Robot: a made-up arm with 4 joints.
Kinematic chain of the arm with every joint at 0, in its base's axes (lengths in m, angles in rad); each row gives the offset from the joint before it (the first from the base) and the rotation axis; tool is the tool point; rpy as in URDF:
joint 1: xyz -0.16 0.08 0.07 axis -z
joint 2: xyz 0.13 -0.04 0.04 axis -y
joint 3: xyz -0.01 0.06 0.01 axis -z
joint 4: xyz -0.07 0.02 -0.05 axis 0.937 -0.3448 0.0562
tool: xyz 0.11 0.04 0 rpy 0.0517 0.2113 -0.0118
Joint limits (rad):
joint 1: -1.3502..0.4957
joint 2: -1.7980..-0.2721
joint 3: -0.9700..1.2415
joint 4: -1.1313..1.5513
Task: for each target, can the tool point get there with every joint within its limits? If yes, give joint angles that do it. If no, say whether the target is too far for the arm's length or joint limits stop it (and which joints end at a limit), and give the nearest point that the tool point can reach.
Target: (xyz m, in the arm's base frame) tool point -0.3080 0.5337 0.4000
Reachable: no: too far | nearest point -0.2021 0.2366 0.1396 | short by 0.409 m
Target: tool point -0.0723 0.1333 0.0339
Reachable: yes | joints 0.0387 -0.9360 0.1982 -0.5865
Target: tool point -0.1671 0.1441 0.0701
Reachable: yes | joints -1.0051 -1.6807 0.5749 -0.4893
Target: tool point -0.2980 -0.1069 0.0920
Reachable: no: joint limits stop it (at a limit: joint 1, joint 3, joint 4) | nearest point -0.1388 0.0674 0.0983 | short by 0.236 m
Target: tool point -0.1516 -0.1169 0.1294
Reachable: no: joint limits stop it (at a limit: joint 1, joint 2, joint 3, joint 4) | nearest point -0.0403 0.0240 0.1513 | short by 0.181 m
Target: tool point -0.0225 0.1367 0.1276
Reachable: yes | joints 0.1454 -0.7512 -0.6682 0.7273
